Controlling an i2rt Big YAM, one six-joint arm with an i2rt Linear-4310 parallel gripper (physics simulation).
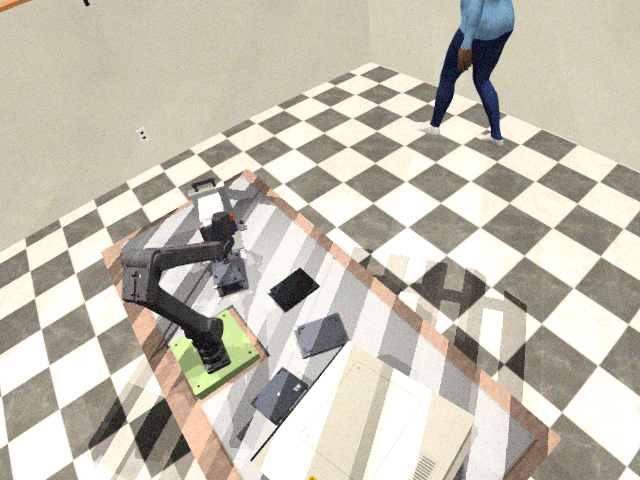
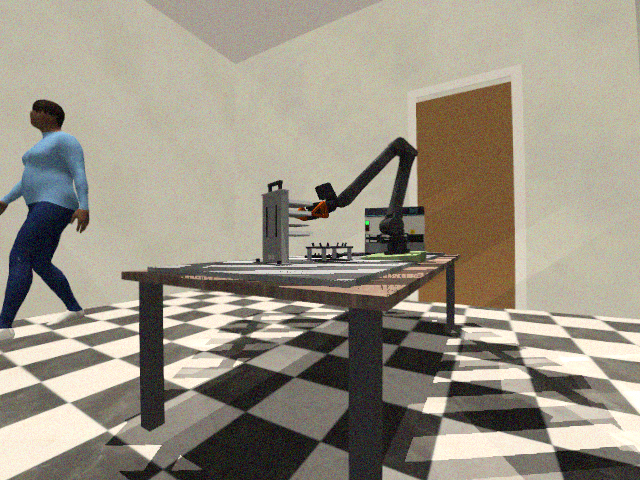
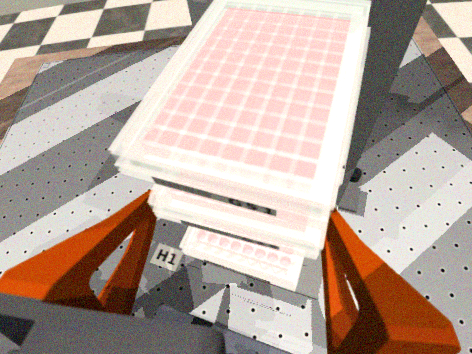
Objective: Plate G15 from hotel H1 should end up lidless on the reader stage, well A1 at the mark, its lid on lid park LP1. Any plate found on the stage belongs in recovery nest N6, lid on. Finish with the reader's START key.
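Hotel H1 is a grey upright rack holding stacked plates. The top plate, pink wells under a clear cover, reads G51. A second plate sits just below it, its label mostly hidden, so I cannot read whether it is G15. A lower plate shows round pink wells. My gripper is shut on the second plate, one orange finger at each side, still at the hotel. The reader is a cream box; its START key cannot be made out.
A dark raised fixture with posts stands below the hotel's front. A black pad, a grey tray and a blue-grey tray lie between arm and reader. The arm stands on a green base. A person is near the table.
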